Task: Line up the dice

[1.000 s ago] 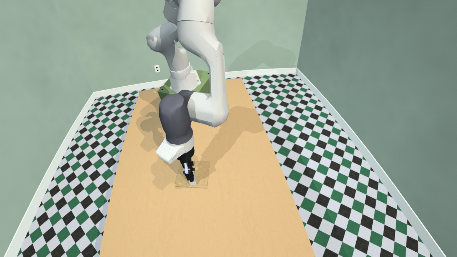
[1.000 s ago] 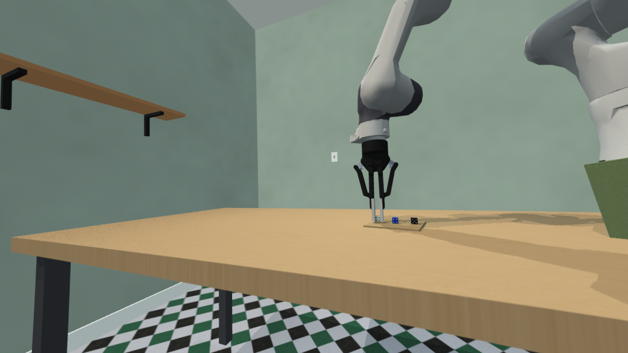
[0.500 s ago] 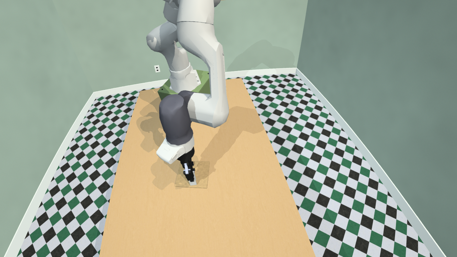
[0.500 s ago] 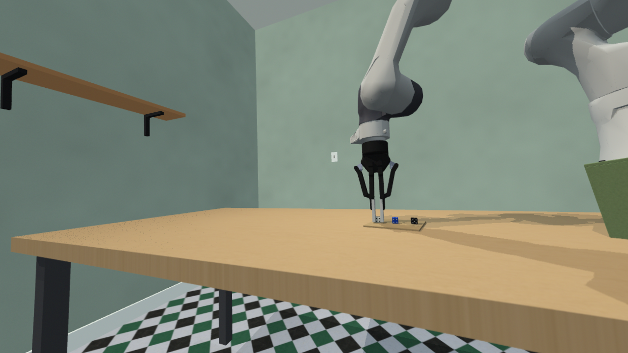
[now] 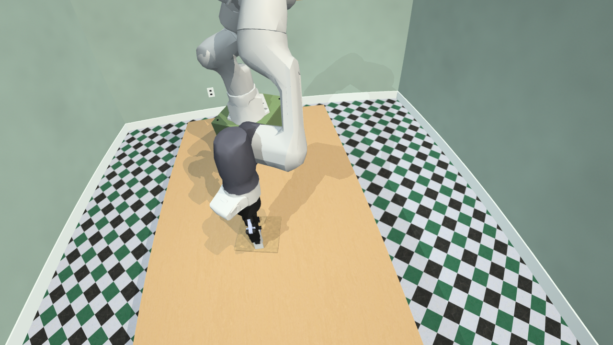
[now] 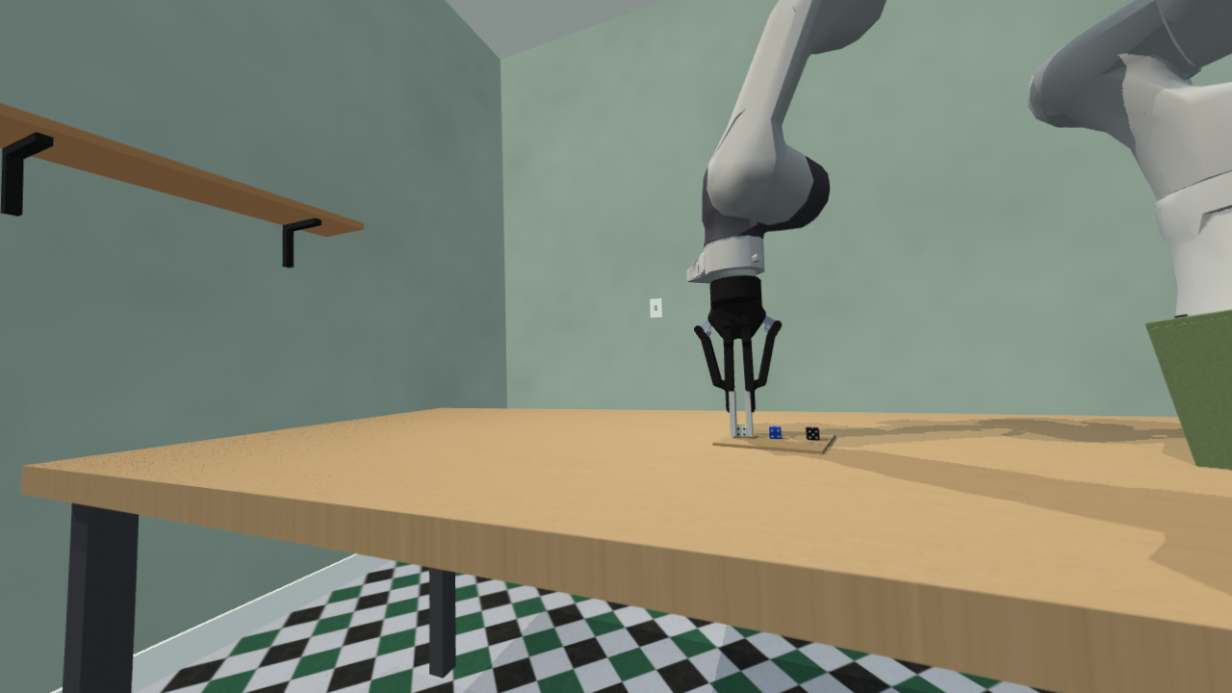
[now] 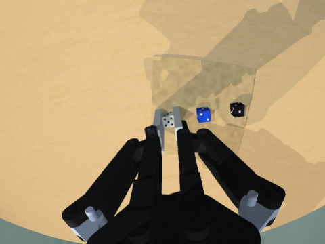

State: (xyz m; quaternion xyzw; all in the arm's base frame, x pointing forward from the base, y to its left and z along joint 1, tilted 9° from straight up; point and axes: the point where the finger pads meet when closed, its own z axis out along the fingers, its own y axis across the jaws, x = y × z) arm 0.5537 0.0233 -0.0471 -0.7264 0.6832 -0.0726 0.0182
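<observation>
The white die lies 30 mm below my hand. The rest, counted from my hand: black die 100 mm behind, 30 mm below; blue die 50 mm behind, 30 mm below; tan mat 50 mm behind, 40 mm below.
</observation>
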